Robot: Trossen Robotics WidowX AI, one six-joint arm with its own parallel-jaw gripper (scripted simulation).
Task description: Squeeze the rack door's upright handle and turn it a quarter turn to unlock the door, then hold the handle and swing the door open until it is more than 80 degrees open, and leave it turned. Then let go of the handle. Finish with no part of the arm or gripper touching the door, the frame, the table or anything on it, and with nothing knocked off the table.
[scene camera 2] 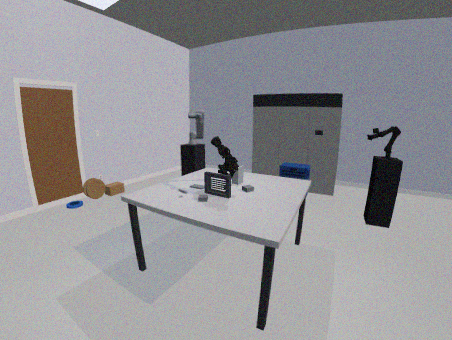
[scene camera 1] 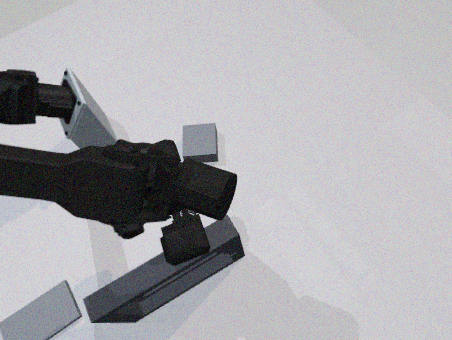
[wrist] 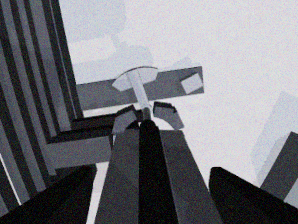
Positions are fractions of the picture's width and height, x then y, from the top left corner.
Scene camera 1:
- my gripper: 0.41,0.63
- grey block: 0.44,0.42
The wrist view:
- my gripper: 0.51,0.79
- slatted door: 0.17,0.65
